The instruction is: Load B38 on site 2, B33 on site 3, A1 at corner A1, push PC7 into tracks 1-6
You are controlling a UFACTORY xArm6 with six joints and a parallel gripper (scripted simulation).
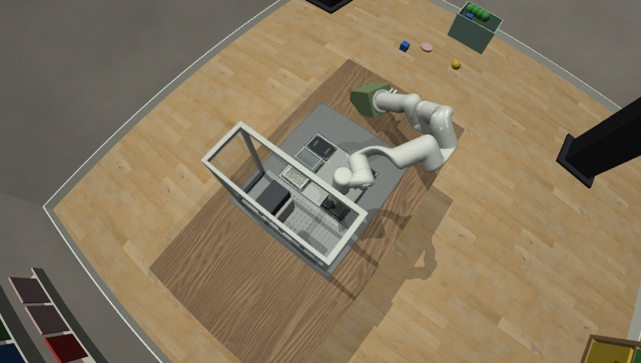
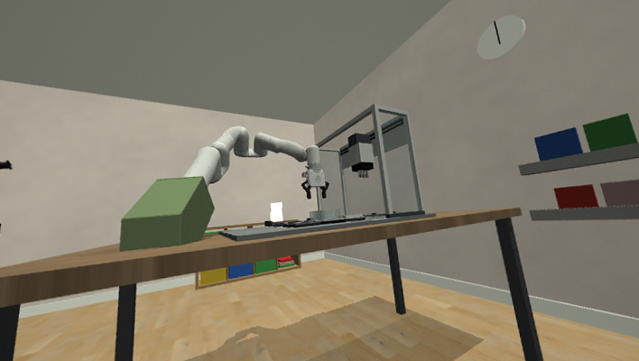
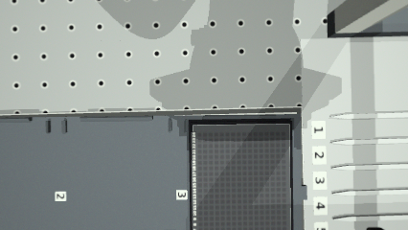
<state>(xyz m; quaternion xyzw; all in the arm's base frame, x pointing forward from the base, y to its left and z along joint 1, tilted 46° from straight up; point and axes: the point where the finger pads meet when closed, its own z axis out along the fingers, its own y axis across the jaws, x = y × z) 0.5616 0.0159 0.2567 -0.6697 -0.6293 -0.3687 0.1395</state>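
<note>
My gripper is now 20 mm short of the white 96-well plate, 260 mm to the left of it and 120 mm above it. From my hand the other things lie so: deep-well block 90 mm behind, 280 mm to the right, 100 mm below; dark 384-well plate 120 mm below; dark plate carrier 110 mm behind, 10 mm to the right, 120 mm below.
</note>
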